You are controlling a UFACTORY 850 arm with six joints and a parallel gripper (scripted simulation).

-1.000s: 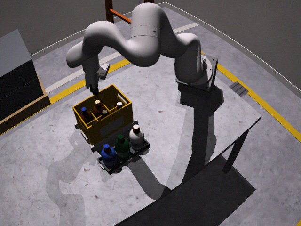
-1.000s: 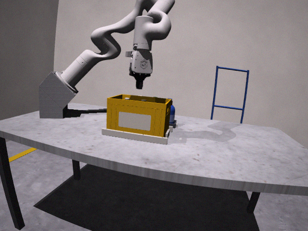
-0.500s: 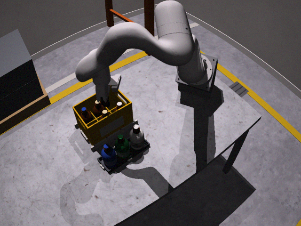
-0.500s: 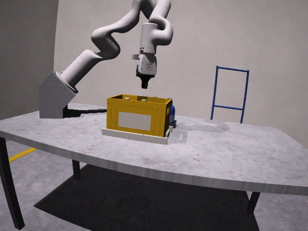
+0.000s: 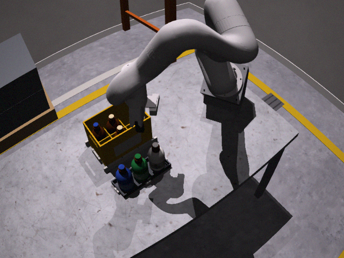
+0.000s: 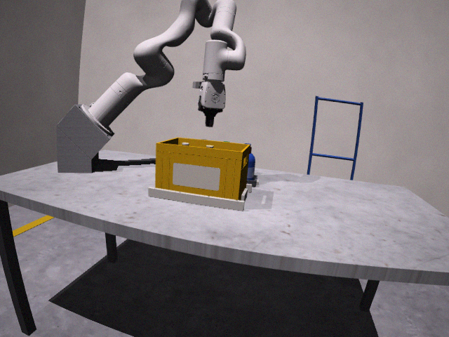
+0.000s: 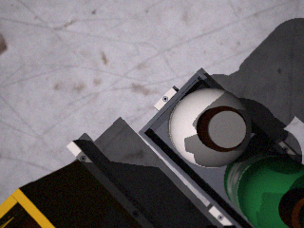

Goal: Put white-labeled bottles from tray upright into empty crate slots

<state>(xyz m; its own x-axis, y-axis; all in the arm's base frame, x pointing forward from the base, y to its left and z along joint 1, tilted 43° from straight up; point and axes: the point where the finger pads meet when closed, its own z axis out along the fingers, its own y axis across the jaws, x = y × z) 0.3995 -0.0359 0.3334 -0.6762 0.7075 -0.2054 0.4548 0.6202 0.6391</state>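
My hand is 150 mm above the white-labeled bottle, 50 mm to the right of it and 40 mm past it. From my hand the other things lie so: crate 160 mm to the right, 160 mm below, 60 mm ahead; green bottle 150 mm below, 70 mm to the left, 50 mm ahead; blue bottle 150 mm below, 140 mm ahead, 80 mm to the left.
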